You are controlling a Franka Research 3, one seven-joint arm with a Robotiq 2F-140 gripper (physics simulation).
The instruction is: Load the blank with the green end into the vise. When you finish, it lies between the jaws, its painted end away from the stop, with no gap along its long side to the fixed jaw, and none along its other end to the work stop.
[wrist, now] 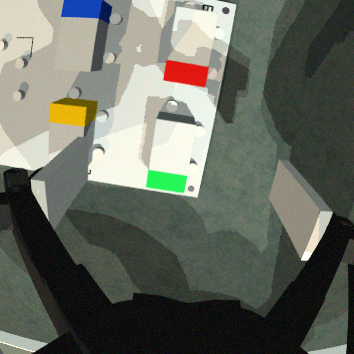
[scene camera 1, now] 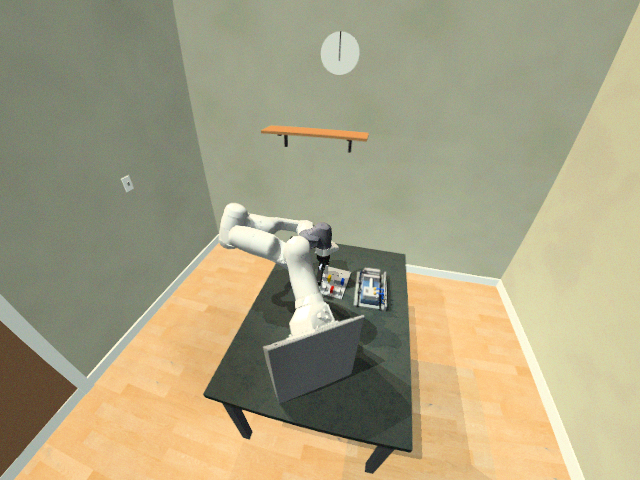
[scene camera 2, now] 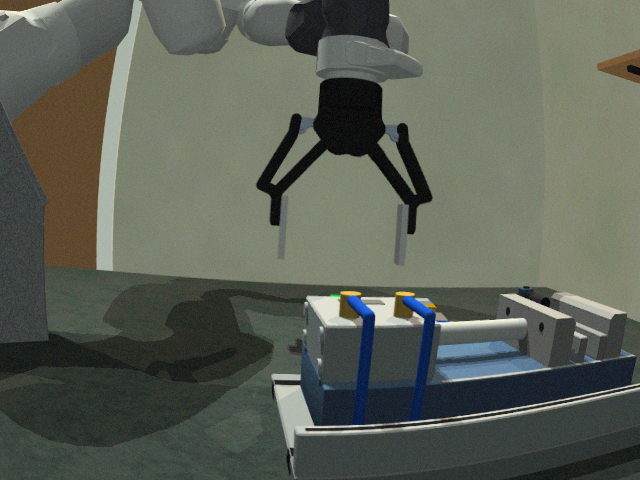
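Observation:
The blank with the green end (wrist: 172, 145) lies on the white board (wrist: 125, 172) (scene camera 1: 345, 273), near its corner, green end towards the board's edge. Behind the vise in scene camera 2, a sliver of green (scene camera 2: 334, 295) shows. My gripper (scene camera 2: 341, 260) (wrist: 181, 168) is open and empty, above the table. In the wrist view the blank lies ahead of the line between the fingertips, and the left finger covers part of the board's edge. The vise (scene camera 2: 382, 400) (scene camera 1: 371, 291) has a blue base, a rod and two upright light jaws at its right in scene camera 2; the gap between them is partly hidden.
Blanks with a blue end (wrist: 77, 45), a red end (wrist: 186, 74) and a yellow end (wrist: 68, 114) lie on the same board among short pegs. Blue hoses (scene camera 2: 364, 361) rise beside the vise. A grey panel (scene camera 1: 315, 361) stands at the table's near end.

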